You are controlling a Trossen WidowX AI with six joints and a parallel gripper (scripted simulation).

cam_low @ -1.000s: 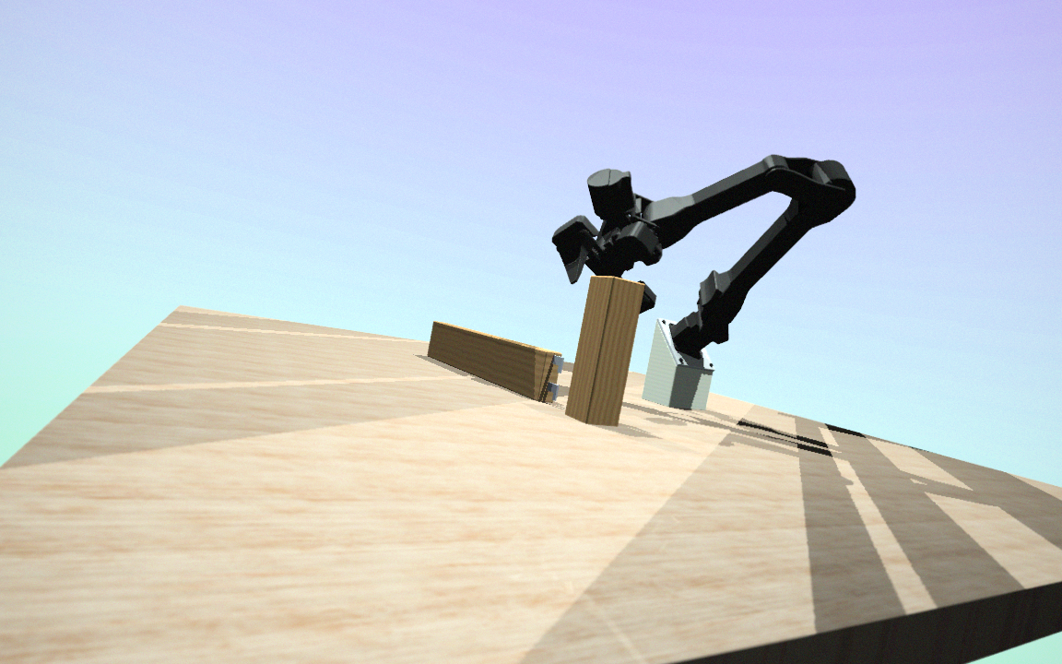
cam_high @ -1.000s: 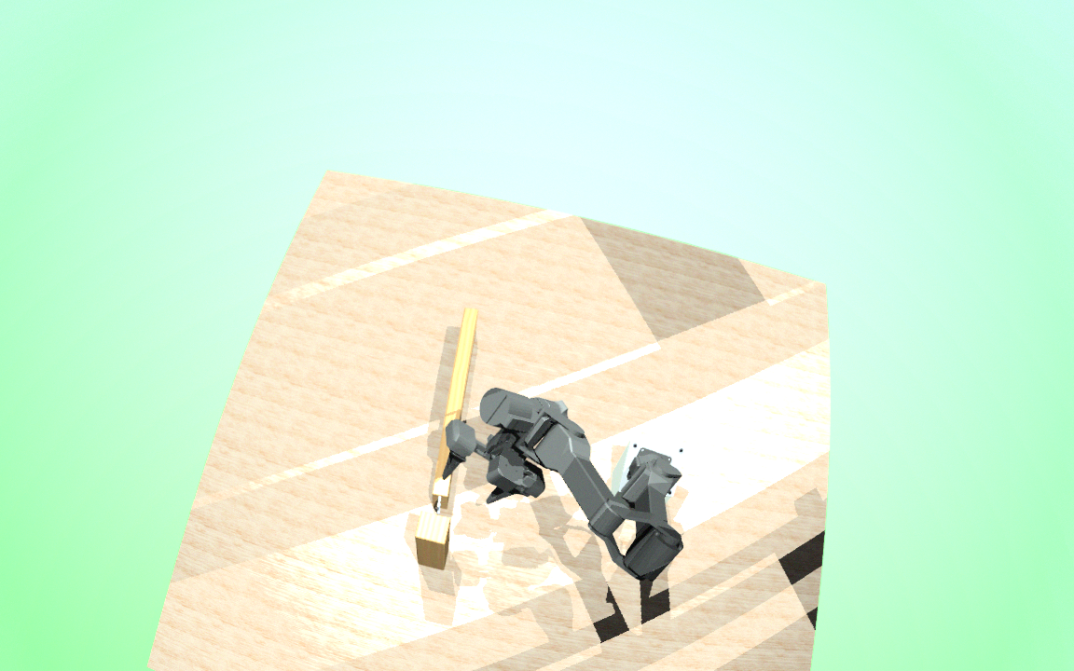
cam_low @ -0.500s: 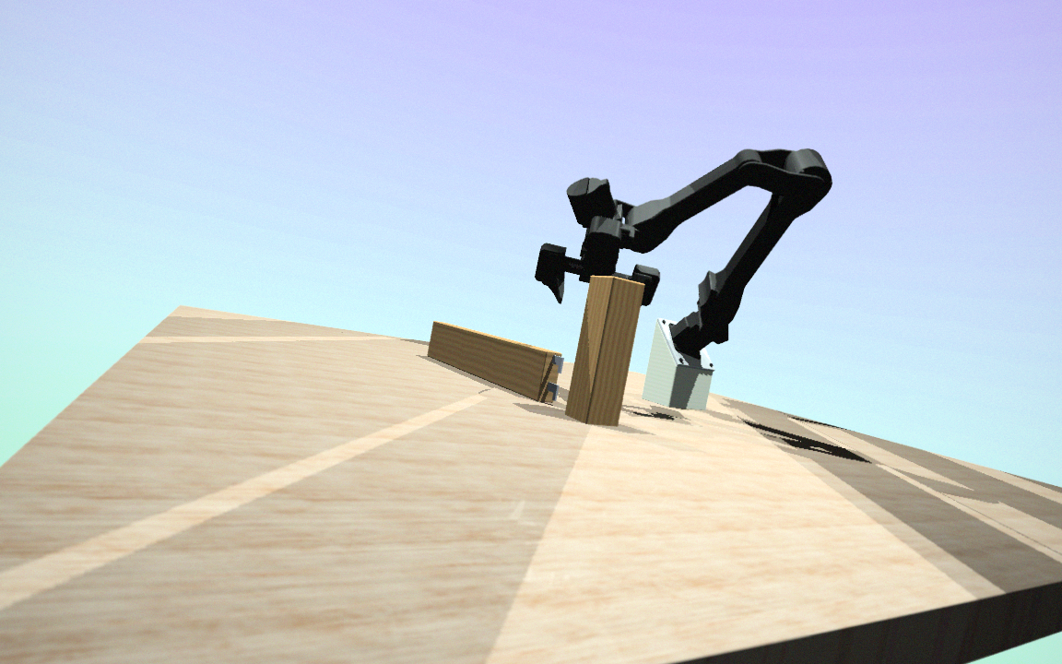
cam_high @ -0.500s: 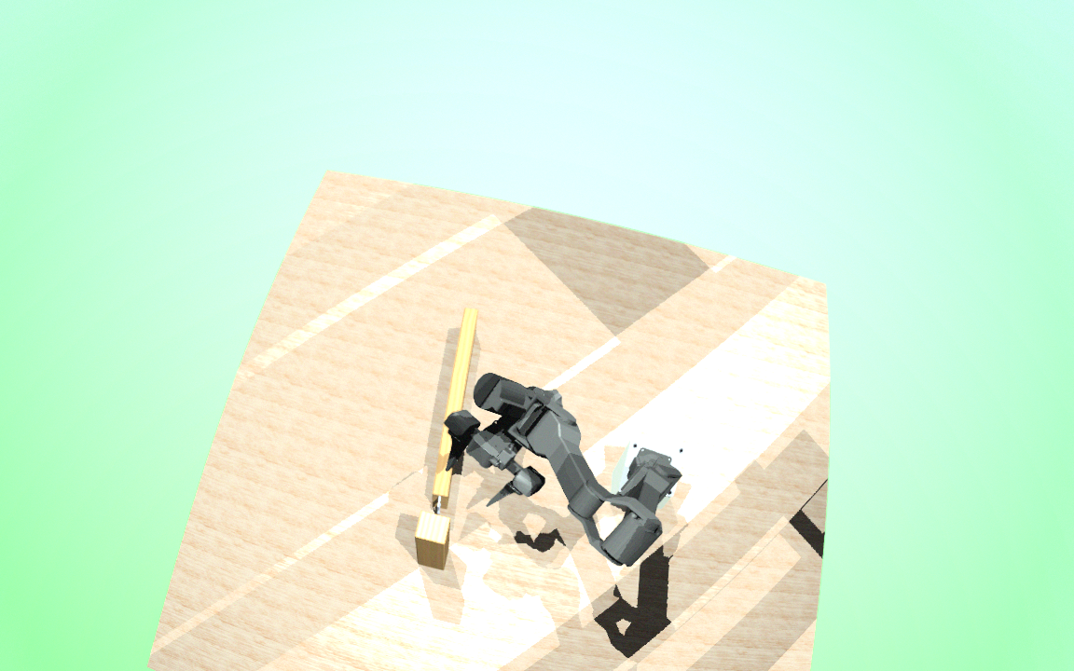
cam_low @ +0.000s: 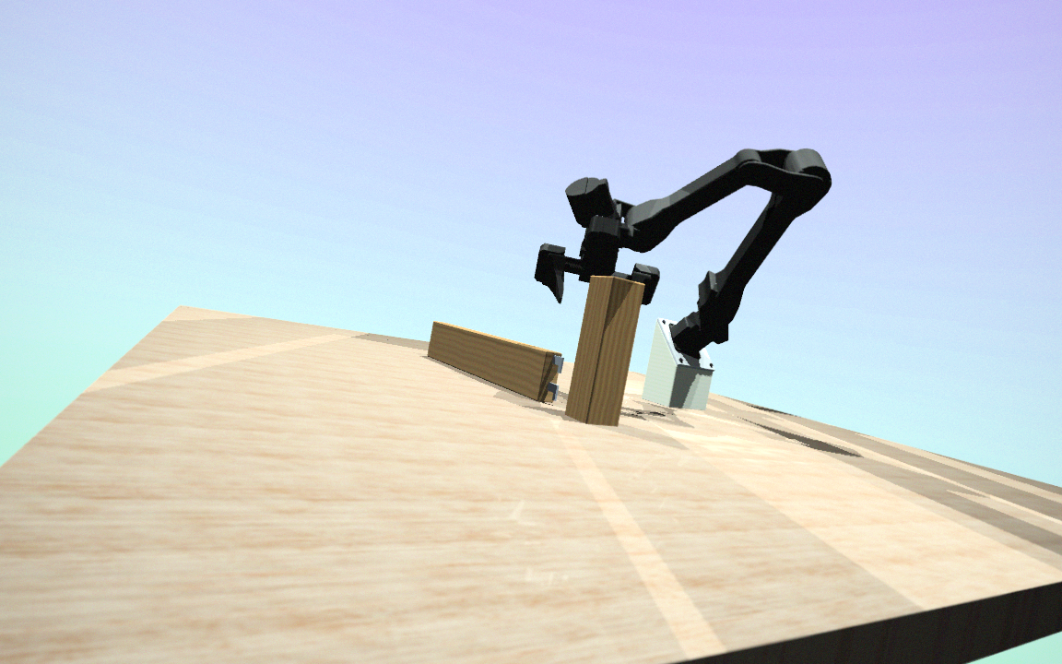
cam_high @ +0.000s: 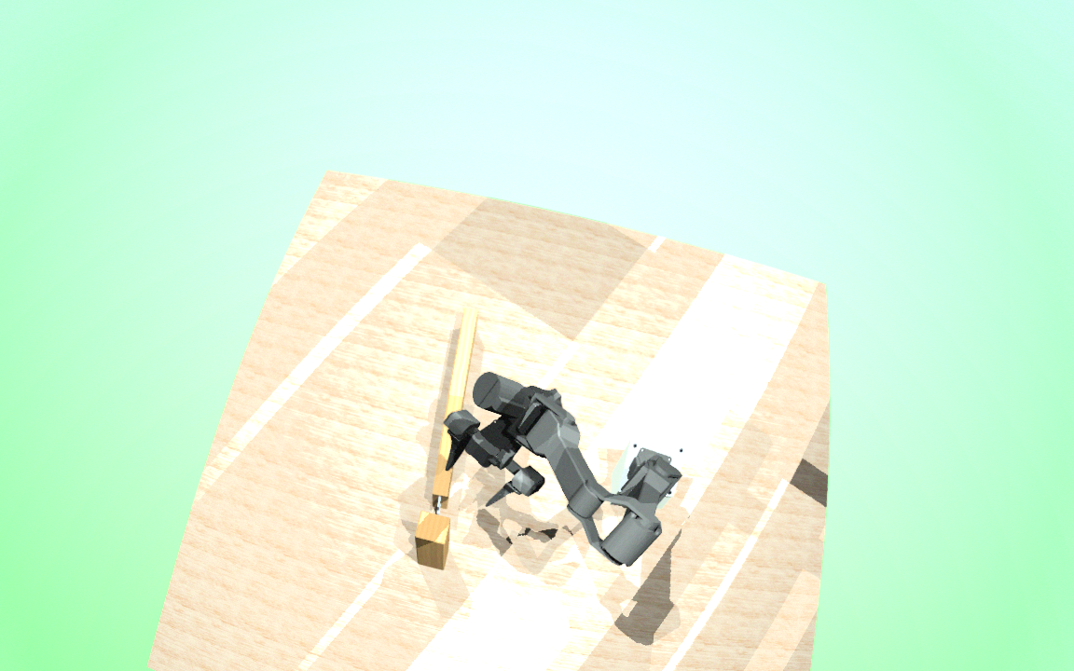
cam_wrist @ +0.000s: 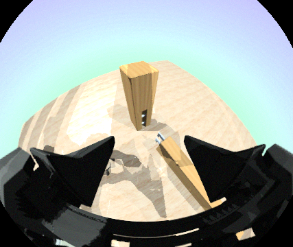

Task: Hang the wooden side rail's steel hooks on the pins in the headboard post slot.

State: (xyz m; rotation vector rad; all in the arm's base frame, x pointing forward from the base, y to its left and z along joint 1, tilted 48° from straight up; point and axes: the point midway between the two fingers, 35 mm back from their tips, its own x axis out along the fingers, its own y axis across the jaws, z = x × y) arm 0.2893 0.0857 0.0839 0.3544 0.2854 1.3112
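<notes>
Now: gripper tip 100 mm to the right of the upright headboard post, 60 mm above it and 30 mm short of it.
</notes>
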